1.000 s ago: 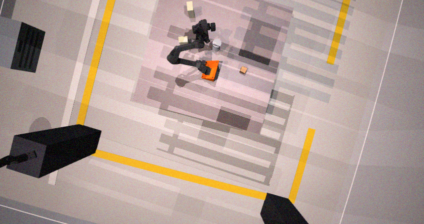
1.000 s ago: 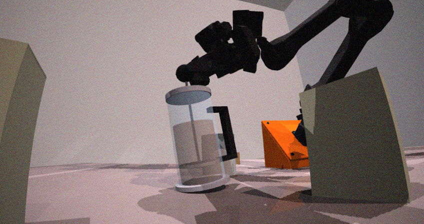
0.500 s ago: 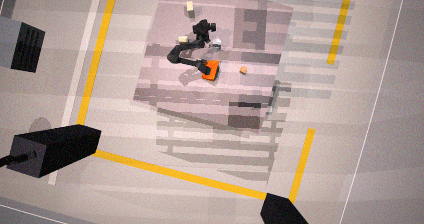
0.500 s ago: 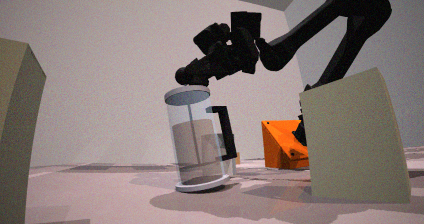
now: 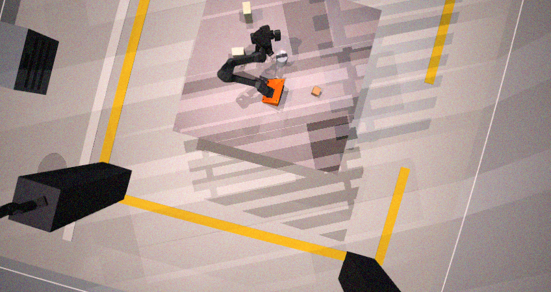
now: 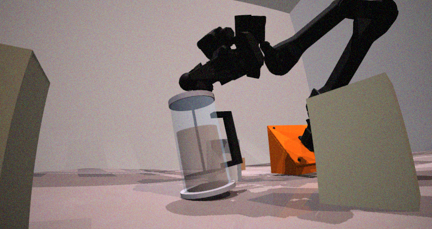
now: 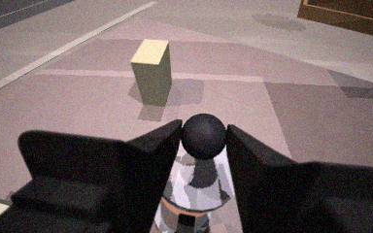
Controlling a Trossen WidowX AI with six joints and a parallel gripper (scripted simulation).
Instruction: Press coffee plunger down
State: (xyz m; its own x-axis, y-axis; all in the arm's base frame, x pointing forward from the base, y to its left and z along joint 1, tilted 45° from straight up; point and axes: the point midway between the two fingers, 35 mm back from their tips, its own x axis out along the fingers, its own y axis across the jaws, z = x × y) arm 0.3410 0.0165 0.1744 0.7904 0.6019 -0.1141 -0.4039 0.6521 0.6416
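Right now the glass coffee press is 4 cm behind my gripper tip, 1 cm to the right of it and 8 cm below it. The rest, counted from my gripper tip: brown box: 25 cm behind, 46 cm to the right, 15 cm below.
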